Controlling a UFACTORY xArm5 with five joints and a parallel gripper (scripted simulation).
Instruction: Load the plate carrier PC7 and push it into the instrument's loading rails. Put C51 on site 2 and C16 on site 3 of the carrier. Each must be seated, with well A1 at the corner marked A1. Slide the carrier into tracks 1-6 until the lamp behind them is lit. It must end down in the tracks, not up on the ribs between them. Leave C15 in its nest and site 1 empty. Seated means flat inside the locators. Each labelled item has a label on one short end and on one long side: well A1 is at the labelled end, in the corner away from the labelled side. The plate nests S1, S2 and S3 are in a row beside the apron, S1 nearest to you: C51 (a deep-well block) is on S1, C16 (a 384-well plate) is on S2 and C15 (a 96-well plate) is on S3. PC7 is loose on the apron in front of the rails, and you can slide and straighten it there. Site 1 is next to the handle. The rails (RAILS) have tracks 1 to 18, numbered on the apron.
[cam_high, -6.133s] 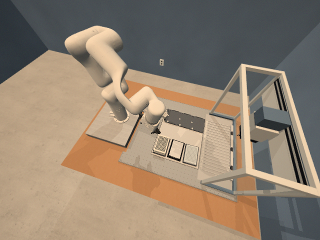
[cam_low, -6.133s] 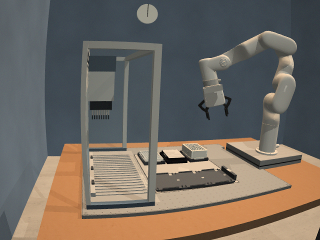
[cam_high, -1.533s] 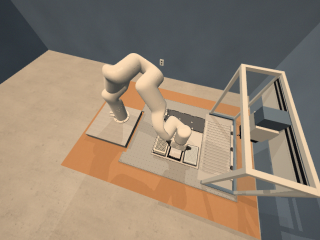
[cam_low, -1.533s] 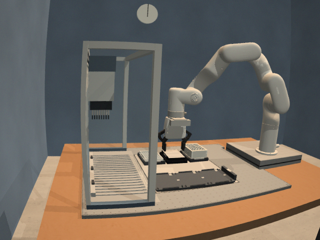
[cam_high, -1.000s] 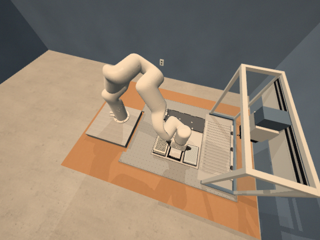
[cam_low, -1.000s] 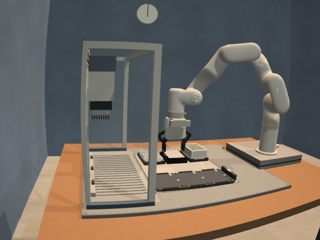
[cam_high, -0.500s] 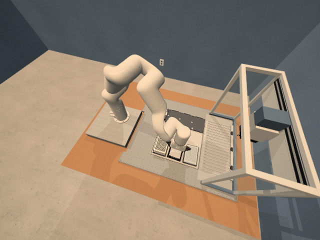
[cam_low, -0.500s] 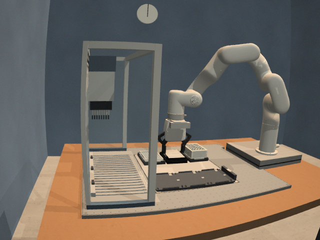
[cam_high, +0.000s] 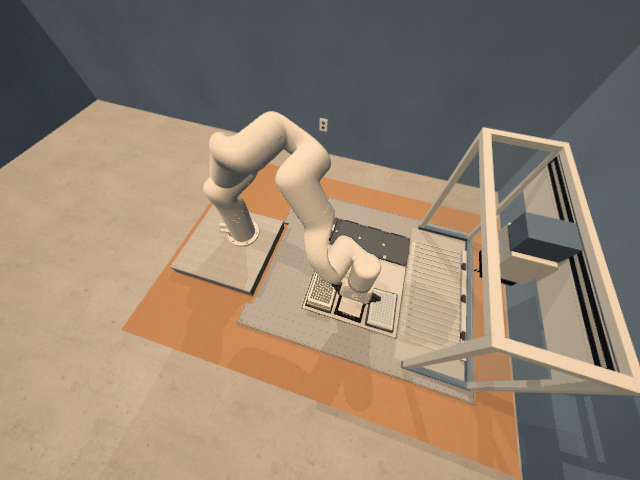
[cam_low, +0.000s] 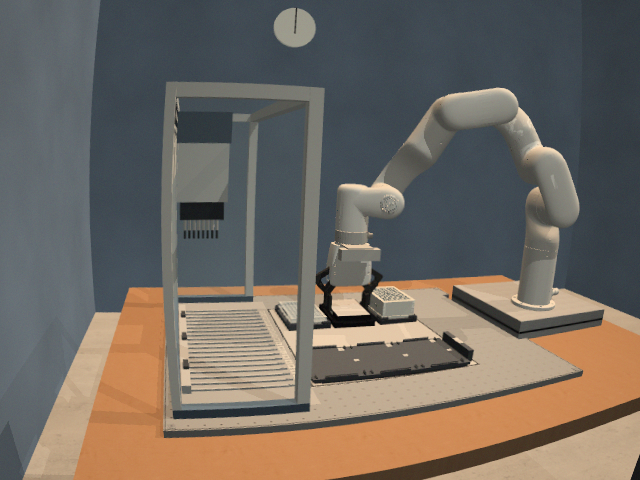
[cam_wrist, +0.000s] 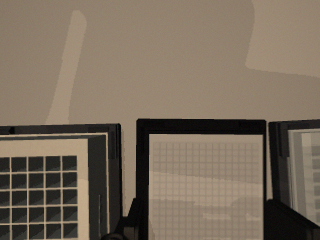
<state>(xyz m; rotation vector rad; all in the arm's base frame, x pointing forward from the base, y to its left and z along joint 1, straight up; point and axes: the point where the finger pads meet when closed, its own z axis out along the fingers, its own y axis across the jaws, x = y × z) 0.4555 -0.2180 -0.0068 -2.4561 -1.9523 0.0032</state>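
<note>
Right now the plate nest S2 is 30 mm below my hand. The rest, counted from my hand: plate nest S1: 110 mm behind, 20 mm to the left, 30 mm below; 96-well plate C15: 110 mm ahead, 20 mm to the right, 10 mm below; dark carrier PC7: 60 mm ahead, 260 mm to the left, 20 mm below.
</note>
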